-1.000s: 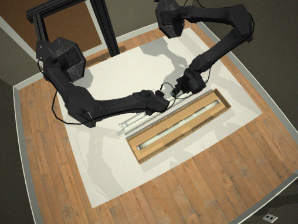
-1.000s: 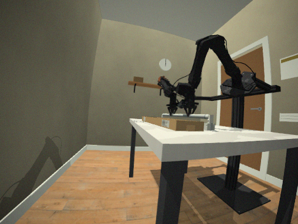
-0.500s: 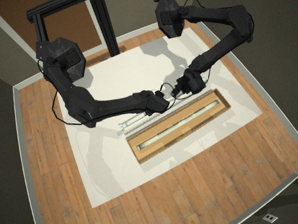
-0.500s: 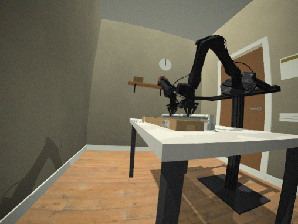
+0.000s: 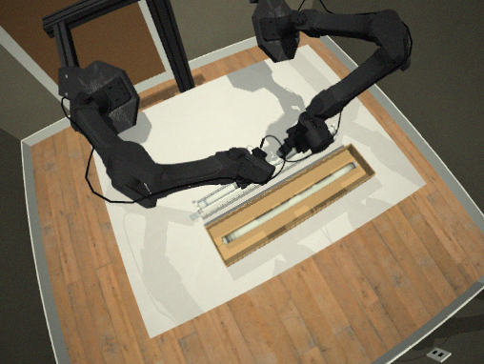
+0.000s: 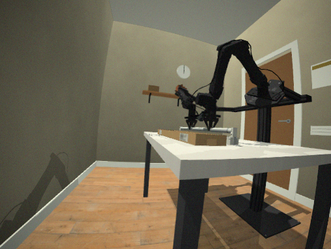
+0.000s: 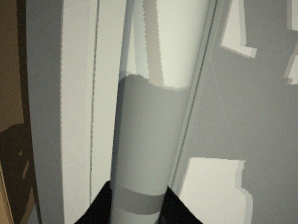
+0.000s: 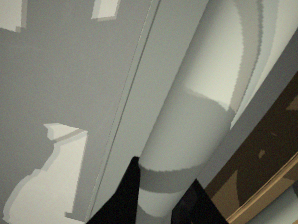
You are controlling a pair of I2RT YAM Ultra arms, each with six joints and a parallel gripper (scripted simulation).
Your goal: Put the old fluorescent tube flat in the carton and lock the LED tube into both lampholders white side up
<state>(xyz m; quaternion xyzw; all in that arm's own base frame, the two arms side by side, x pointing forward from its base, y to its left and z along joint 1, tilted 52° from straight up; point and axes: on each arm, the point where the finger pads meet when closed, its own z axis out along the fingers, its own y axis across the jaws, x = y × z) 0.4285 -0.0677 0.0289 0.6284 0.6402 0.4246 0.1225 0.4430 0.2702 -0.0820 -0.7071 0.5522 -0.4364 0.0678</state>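
Right now the LED tube is 1 cm ahead of my left hand and 12 cm to the right of it. From my left hand the other things lie so: brown carton (16 cm ahead, 10 cm to the right, 5 cm below); old fluorescent tube (16 cm ahead, 10 cm to the right, 5 cm below).
The LED tube is 1 cm behind my right hand and 12 cm to the left of it. Round my right hand: brown carton: 14 cm ahead, 14 cm to the left, 4 cm below; old fluorescent tube: 14 cm ahead, 14 cm to the left, 5 cm below.
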